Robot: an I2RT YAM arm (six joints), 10 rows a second.
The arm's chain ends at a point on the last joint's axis. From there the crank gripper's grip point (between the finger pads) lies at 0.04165 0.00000 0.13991 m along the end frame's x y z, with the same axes.
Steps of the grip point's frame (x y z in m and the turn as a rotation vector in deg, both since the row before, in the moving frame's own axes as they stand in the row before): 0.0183, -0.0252, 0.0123, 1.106, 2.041, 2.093; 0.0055, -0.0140, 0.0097, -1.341, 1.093, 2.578; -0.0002, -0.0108, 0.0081, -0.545, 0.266, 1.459; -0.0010, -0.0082, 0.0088, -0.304, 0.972, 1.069; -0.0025, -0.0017, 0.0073, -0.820, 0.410, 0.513; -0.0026, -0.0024, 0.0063, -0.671, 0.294, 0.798; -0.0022, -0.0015, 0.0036, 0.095, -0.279, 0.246
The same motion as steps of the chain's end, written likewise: 0.0133, -0.0241, 0.0139, 1.106, 2.041, 2.093; 0.0030, -0.0192, 0.0106, -1.341, 1.093, 2.578; -0.0008, -0.0132, 0.0083, -0.545, 0.266, 1.459; -0.0034, -0.0097, 0.0095, -0.304, 0.972, 1.069; -0.0035, -0.0041, 0.0076, -0.820, 0.410, 0.513; -0.0033, -0.0046, 0.0065, -0.671, 0.294, 0.798; -0.0015, -0.0014, 0.0034, 0.095, -0.279, 0.246
